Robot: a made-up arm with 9 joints. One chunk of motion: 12 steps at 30 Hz.
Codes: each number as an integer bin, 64 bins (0 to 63) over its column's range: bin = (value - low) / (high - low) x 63, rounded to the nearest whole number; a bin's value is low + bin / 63 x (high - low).
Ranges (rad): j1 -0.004..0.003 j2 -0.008..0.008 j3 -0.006..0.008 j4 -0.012..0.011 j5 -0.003..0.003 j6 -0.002..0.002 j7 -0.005..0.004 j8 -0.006..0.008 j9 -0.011..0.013
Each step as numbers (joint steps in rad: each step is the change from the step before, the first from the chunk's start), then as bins.
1 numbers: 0.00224 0.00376 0.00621 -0.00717 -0.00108 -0.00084 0.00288 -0.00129 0.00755
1 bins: 56 46 55 13 20 18 55 21 49
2 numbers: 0.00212 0.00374 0.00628 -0.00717 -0.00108 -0.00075 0.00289 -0.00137 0.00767
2 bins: 55 46 55 13 20 20 55 21 49
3 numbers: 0.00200 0.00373 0.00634 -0.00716 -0.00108 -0.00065 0.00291 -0.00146 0.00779
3 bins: 54 46 56 13 20 21 55 20 49
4 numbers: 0.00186 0.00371 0.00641 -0.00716 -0.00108 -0.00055 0.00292 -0.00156 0.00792
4 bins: 53 46 56 13 20 23 55 20 50
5 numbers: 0.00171 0.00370 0.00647 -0.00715 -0.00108 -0.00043 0.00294 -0.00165 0.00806
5 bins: 51 46 56 13 20 25 56 20 50
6 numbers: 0.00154 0.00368 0.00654 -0.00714 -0.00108 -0.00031 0.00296 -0.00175 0.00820
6 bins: 50 46 56 13 20 27 56 19 50
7 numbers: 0.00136 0.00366 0.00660 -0.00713 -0.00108 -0.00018 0.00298 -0.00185 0.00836
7 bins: 48 46 57 13 20 29 56 19 51
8 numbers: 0.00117 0.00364 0.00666 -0.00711 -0.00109 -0.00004 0.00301 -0.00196 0.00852
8 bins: 47 46 57 13 20 31 56 18 51
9 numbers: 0.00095 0.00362 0.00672 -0.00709 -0.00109 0.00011 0.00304 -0.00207 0.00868
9 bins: 45 46 57 13 20 33 56 18 52
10 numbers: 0.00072 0.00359 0.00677 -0.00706 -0.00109 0.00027 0.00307 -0.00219 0.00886
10 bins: 42 46 57 14 20 36 56 17 52
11 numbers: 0.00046 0.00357 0.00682 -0.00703 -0.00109 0.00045 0.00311 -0.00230 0.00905
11 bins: 40 46 58 14 20 39 57 17 53
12 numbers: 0.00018 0.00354 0.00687 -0.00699 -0.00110 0.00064 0.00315 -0.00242 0.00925
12 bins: 38 45 58 14 20 42 57 16 53
